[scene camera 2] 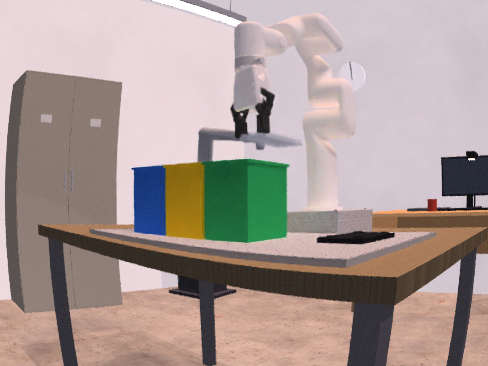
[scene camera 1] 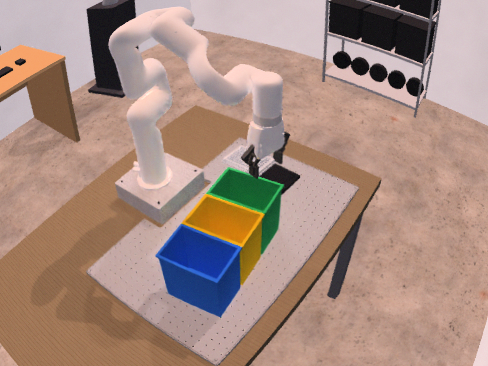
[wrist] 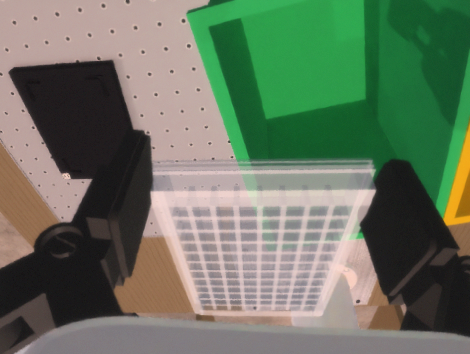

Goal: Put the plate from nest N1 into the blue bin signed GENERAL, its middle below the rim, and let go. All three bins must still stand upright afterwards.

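Where they show: gripper, between the fingertips: (scene camera 2: 252,135) (scene camera 1: 266,168) (wrist: 264,175); arm's base, origin of its link: (scene camera 2: 322,210) (scene camera 1: 154,178).
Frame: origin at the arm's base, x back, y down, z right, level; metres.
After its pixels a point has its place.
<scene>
The clear gridded plate (scene camera 1: 236,157) {x -0.308, y -0.176, z -0.004 m} (scene camera 2: 285,140) {x -0.353, y -0.169, z -0.048 m} (wrist: 260,240) {x -0.372, y -0.183, z 0.001 m} is between the fingers of my gripper (scene camera 1: 266,167) {x -0.403, y -0.178, z 0.011 m} (scene camera 2: 252,133) {x -0.403, y -0.178, z 0.011 m} (wrist: 264,175) {x -0.403, y -0.178, z 0.011 m}, which is shut on its sides. The plate hangs above the bins' rim height, tilted, its near part over the green bin's edge in the wrist view. The blue bin (scene camera 1: 197,280) {x -0.370, y -0.086, z 0.375 m} (scene camera 2: 150,200) {x -0.430, y -0.031, z 0.305 m} stands upright at the far end of the bin row from the gripper; it does not show in the wrist view. Its inside looks empty in scene camera 1. Its GENERAL sign is not readable.
The yellow bin (scene camera 1: 251,260) {x -0.437, y 0.007, z 0.189 m} (scene camera 2: 185,200) {x -0.437, y -0.032, z 0.176 m} (wrist: 462,180) {x -0.311, y -0.120, z 0.120 m} and green bin (scene camera 1: 270,225) {x -0.443, y -0.020, z 0.065 m} (scene camera 2: 267,205) {x -0.368, y -0.021, z -0.008 m} (wrist: 315,60) {x -0.335, y 0.057, z 0.057 m} stand upright beside the blue one, yellow in the middle. A black nest (scene camera 1: 285,177) {x -0.387, y 0.047, z -0.231 m} (scene camera 2: 356,237) {x -0.413, y 0.046, z -0.245 m} (wrist: 85,115) {x -0.355, y 0.047, z -0.210 m} lies beyond the green bin on the perforated board (scene camera 1: 320,192) {x -0.523, y 0.059, z -0.218 m}.
</scene>
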